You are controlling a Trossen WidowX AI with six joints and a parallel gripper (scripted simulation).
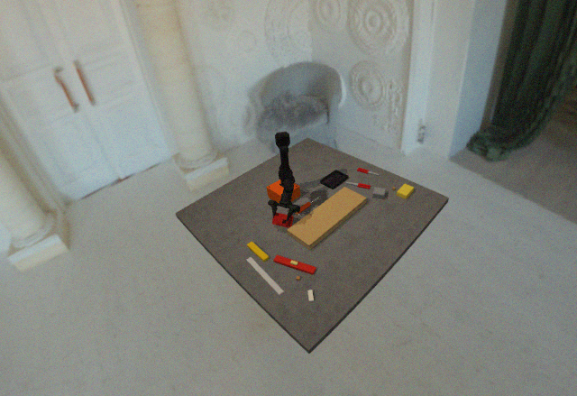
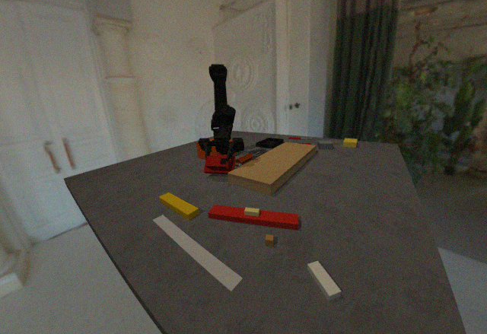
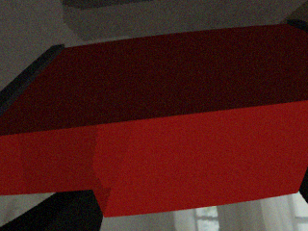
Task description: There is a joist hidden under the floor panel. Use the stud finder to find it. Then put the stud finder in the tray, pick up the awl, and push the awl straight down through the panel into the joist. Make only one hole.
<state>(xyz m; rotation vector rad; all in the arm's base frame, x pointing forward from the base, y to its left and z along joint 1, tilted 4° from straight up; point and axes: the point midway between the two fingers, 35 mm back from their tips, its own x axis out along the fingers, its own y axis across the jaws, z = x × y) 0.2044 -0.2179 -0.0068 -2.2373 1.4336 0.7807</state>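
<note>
The red stud finder lies 10 mm to the left of my gripper tip, 10 mm below it and 10 mm ahead of it. Also, from my gripper tip: red level: 250 mm ahead, 140 mm to the right, 60 mm below; yellow bar: 210 mm to the right, 70 mm below, 40 mm ahead; orange-handled awl: 280 mm to the left, 60 mm below, 20 mm behind.
</note>
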